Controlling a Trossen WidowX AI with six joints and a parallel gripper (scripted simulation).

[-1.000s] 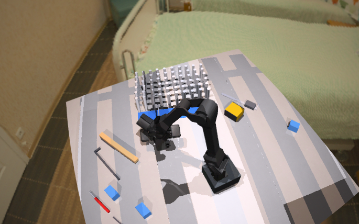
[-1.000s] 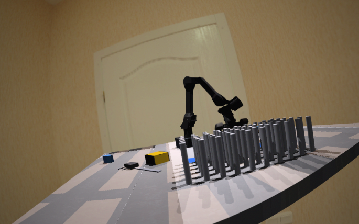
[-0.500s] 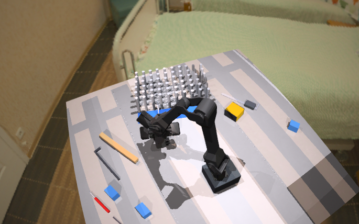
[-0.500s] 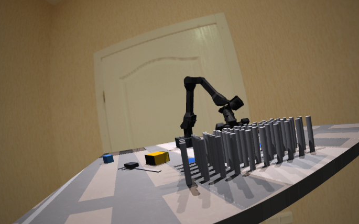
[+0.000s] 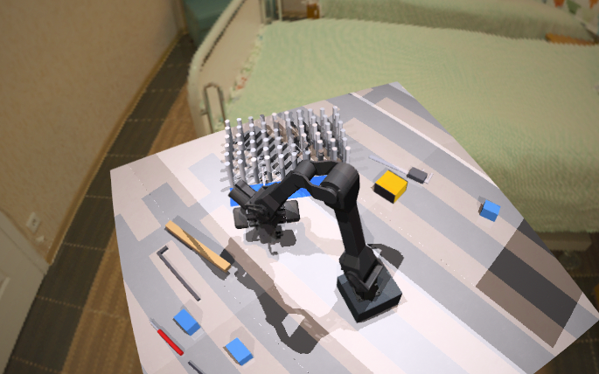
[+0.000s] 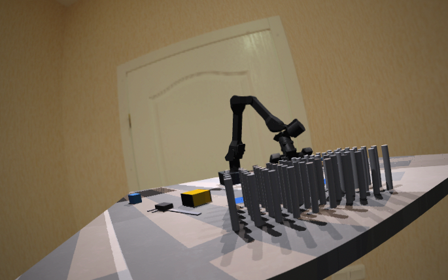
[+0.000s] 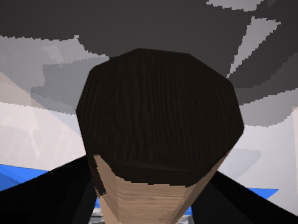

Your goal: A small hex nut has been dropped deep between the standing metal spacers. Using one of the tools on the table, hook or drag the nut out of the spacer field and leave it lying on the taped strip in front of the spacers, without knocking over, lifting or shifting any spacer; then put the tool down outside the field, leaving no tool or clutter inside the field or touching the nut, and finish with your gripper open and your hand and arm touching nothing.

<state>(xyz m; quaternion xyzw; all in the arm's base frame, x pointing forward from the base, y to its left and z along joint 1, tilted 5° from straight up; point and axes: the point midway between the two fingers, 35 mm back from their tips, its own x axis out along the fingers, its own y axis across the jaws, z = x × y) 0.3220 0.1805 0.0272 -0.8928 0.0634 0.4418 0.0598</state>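
The blue taped strip lies 110 mm ahead of my gripper tip, 110 mm to the right of it and 30 mm below it. Round my gripper tip: brown-handled tool (100 mm ahead, 20 mm to the right); then hex nut (280 mm ahead, 40 mm to the right, 30 mm below); then red-handled tool (280 mm behind, 400 mm to the left, 20 mm below).
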